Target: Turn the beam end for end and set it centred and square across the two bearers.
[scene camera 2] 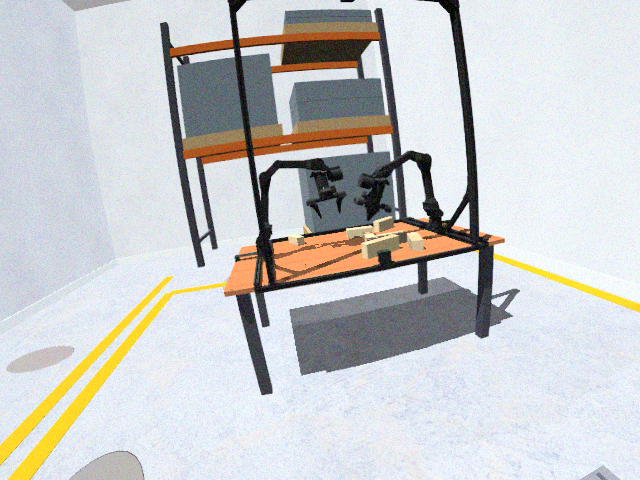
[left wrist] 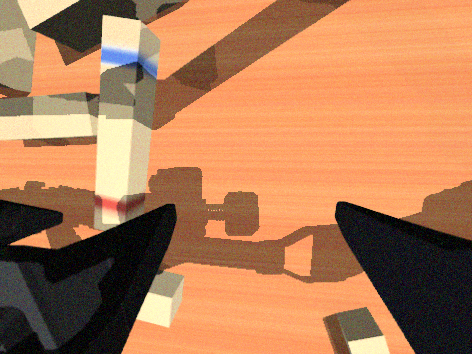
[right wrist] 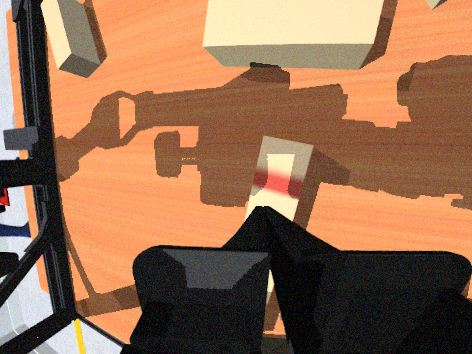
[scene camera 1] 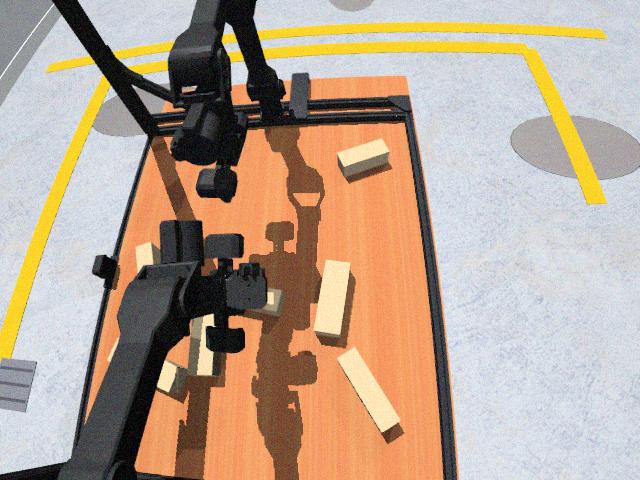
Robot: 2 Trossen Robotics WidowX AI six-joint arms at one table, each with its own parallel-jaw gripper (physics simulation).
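The beam is a pale wooden bar with a blue band at one end and a red band at the other. In scene camera 1 only its red end shows beside the right gripper. It rests across a pale block near its blue end. My right gripper is shut with its fingers pressed together just over the beam, behind the red band, and nothing is between them. My left gripper is open and empty, high above the table, away from the beam.
Loose pale blocks lie on the orange table: one at the back, a wide one in the middle, a long one at the front, and several at the left. A black rail frames the table.
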